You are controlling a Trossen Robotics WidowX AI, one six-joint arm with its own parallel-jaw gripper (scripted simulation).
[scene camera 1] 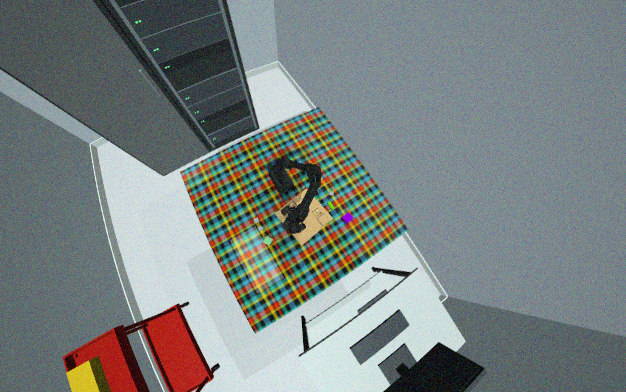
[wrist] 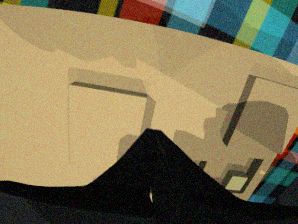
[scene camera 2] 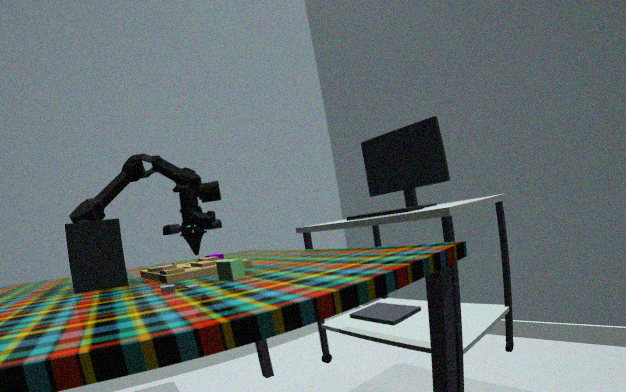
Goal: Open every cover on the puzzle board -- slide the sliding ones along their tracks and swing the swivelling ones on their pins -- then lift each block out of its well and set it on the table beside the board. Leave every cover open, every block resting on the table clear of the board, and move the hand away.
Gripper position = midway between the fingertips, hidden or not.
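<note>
Shut and holding nothing, the gripper (scene camera 2: 196,255) is visible, and the wrist view shows the gripper (wrist: 151,136) too. A tan puzzle board (wrist: 193,82) can also be seen.
</note>
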